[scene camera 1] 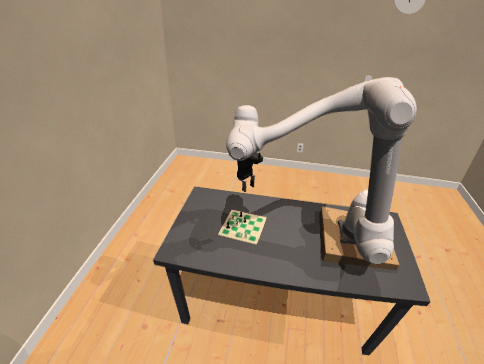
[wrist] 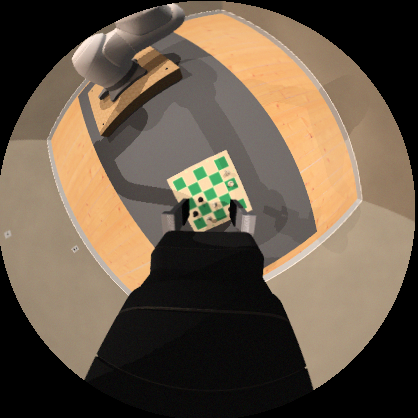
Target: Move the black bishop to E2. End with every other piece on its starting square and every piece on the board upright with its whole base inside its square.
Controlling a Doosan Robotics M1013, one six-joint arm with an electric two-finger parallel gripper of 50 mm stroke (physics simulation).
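Frame: origin at the arm's base, x left, y back, z up, level; metres.
Seen in the pictures: gripper, fingertip midpoint: [scene camera 1: 248,188] [wrist: 209,206]; arm's base at its link origin: [wrist: 123,78].
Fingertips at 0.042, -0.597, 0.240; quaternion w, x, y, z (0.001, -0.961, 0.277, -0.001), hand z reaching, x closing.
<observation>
Offsets run from my fingertips to a thing's top centre, as dx, dy, dz. Level surfaces: height alone.
The green-and-cream chessboard @[-0.015, -0.022, -0.277] [scene camera 1: 256,228] [wrist: 200,173] lies on the dark table. Three small black pieces are on it: one @[-0.051, -0.020, -0.245] [scene camera 1: 245,220] [wrist: 200,199], a second @[-0.092, -0.052, -0.245] [scene camera 1: 241,214] [wrist: 195,214] beside it, and a third @[+0.019, -0.102, -0.234] [scene camera 1: 228,225] near the far-left edge in the scene view, mostly hidden by a finger in the wrist view. They are too small to tell which is the bishop. Several pale pieces stand there too, such as one [scene camera 1: 245,234] [wrist: 230,184]. The square E2 cannot be read. My gripper [scene camera 1: 248,186] [wrist: 209,206] is open and empty, high above the board.
The dark table @[dz -0.283] [scene camera 1: 295,250] [wrist: 150,160] carries the board on its left half in the scene view. The arm's base stands on a wooden block [scene camera 1: 332,235] [wrist: 120,110] at the right. Pale pieces stand among the black ones at the board's far end from the base.
</observation>
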